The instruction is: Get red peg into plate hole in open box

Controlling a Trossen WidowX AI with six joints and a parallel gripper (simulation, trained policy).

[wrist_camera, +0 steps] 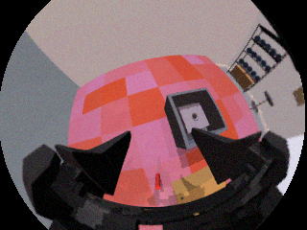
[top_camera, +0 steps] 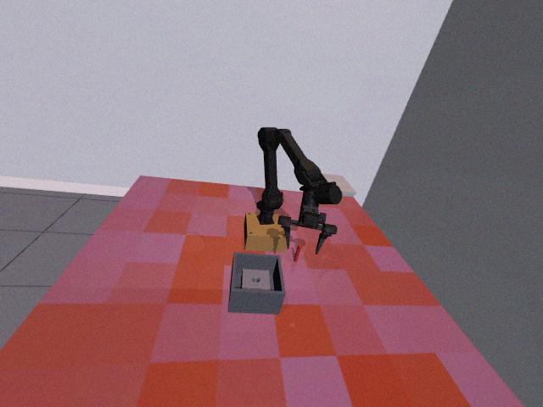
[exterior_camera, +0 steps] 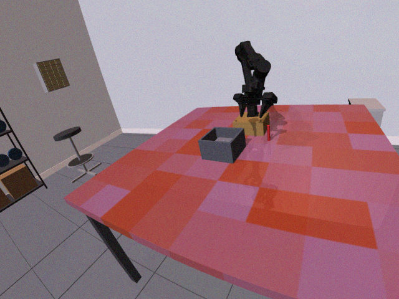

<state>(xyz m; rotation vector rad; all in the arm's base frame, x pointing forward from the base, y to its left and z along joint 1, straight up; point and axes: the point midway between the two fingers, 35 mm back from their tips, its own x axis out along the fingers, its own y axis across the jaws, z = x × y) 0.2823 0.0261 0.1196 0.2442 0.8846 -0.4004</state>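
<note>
My gripper tip is now 12 cm past the red peg, 7 cm to the right of it and 13 cm above it. Round my gripper tip: grey box (14 cm to the right, 14 cm below); grey plate (14 cm to the right, 12 cm below).
</note>
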